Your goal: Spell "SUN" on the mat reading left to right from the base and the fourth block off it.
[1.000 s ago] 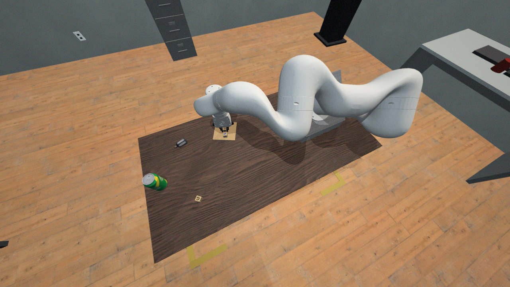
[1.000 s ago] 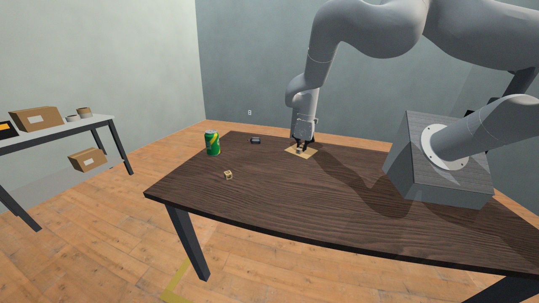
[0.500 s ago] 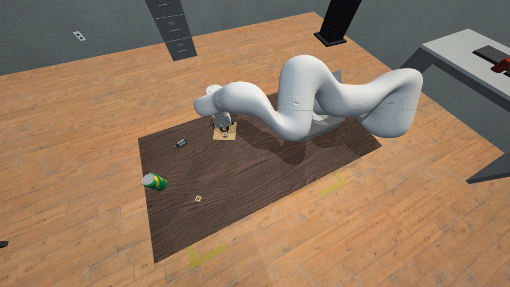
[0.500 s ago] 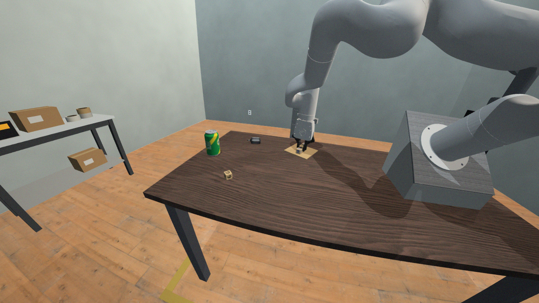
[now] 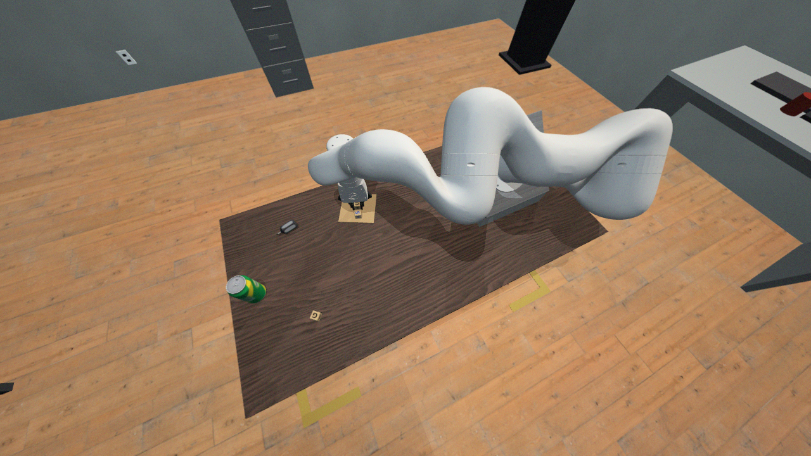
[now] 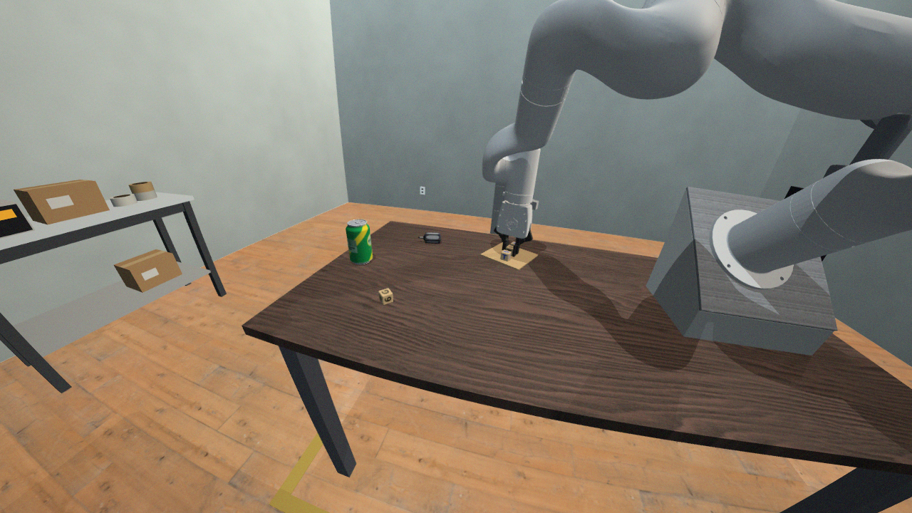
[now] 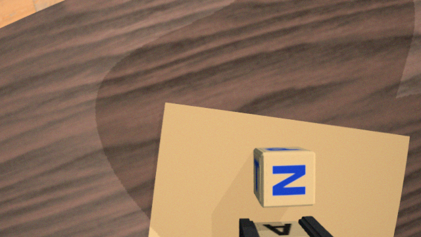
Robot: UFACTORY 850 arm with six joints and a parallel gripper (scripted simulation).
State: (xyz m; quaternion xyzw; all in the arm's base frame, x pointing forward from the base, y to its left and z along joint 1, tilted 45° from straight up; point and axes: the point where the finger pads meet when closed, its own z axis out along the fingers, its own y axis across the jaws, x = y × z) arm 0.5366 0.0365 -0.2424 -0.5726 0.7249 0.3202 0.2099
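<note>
Now: hand 1 cm above the u block. The rest, counted from my hand: s block: 1 cm ahead, 4 cm to the left, 1 cm below; then tan mat: 2 cm below; then n block: 1 cm behind, 4 cm to the right, 1 cm below.
</note>
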